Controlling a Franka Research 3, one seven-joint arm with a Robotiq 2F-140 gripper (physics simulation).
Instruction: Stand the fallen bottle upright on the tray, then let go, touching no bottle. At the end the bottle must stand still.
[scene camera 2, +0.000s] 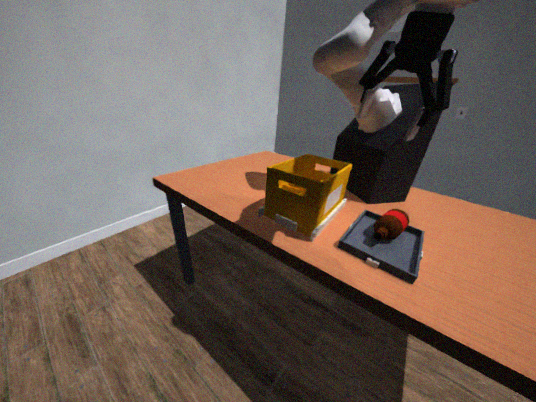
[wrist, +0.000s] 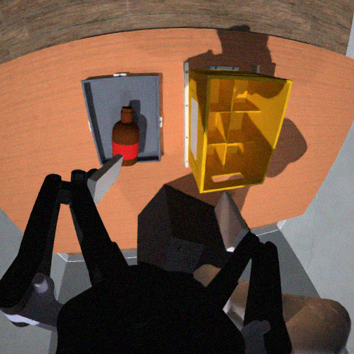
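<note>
A brown bottle (scene camera 2: 392, 224) (wrist: 126, 140) with a red label lies on its side on the grey tray (scene camera 2: 397, 256) (wrist: 102, 100). Its neck points toward the table edge that is nearer in the scene view. Its base end is at the opposite rim of the tray and overlaps that rim in the wrist view. My gripper (scene camera 2: 393, 109) (wrist: 171, 184) is open and empty, high above the table and apart from the bottle. In the wrist view one fingertip overlaps the picture near the bottle's base.
A yellow crate (scene camera 2: 292, 202) (wrist: 198, 165) with inner compartments stands beside the tray on the orange table (scene camera 2: 480, 265) (wrist: 45, 125). A large black block (scene camera 2: 375, 162) (wrist: 160, 225) stands behind them near the arm. Small pale fittings sit along the tray's and crate's sides.
</note>
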